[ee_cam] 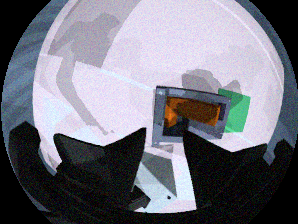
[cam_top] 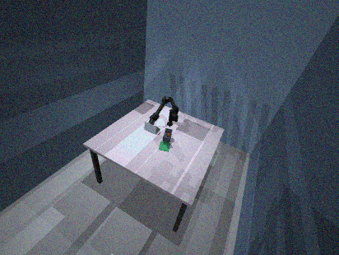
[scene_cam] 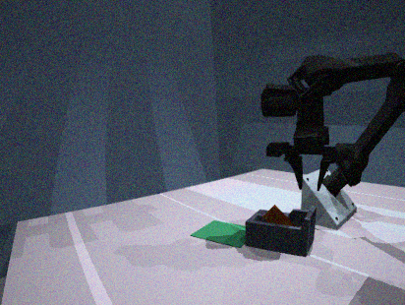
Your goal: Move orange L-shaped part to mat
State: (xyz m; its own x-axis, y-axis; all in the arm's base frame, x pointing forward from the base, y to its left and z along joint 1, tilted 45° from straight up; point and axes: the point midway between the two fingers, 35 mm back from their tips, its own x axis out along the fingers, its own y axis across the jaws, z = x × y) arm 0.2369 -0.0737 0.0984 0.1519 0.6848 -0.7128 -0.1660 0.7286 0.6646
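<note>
Now: gripper tip 40 mm to the left of the orange L-shaped part and 100 mm above it. Also, from my gripper tip: green mat 30 mm ahead, 220 mm to the right, 160 mm below.
</note>
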